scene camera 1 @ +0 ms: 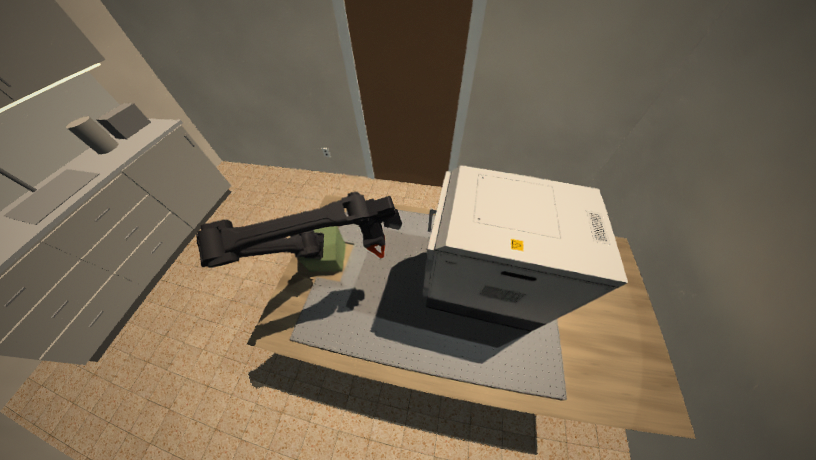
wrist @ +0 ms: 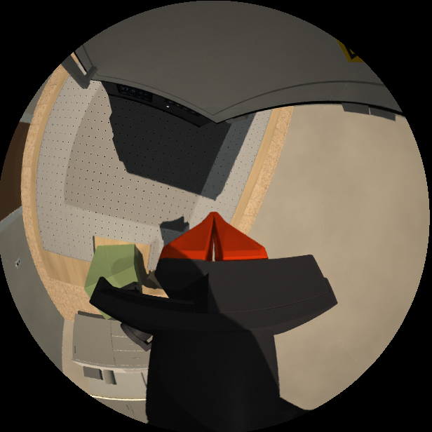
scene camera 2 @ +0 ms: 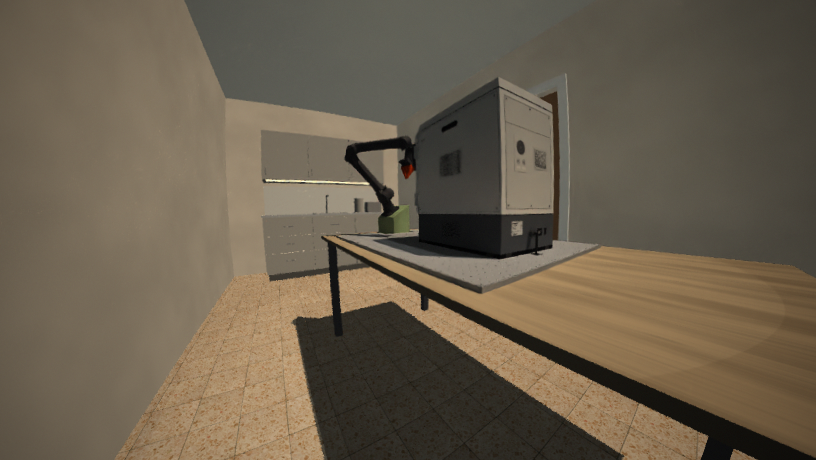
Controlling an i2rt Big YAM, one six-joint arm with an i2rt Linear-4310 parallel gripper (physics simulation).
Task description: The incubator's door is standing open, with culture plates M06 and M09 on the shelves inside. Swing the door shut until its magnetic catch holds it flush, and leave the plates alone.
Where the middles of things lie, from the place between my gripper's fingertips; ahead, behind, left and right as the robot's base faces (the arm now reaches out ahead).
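My hand is 50 mm above the incubator (scene camera 1: pixel 518 251), and it is also 20 mm to the right of it and 430 mm short of it.
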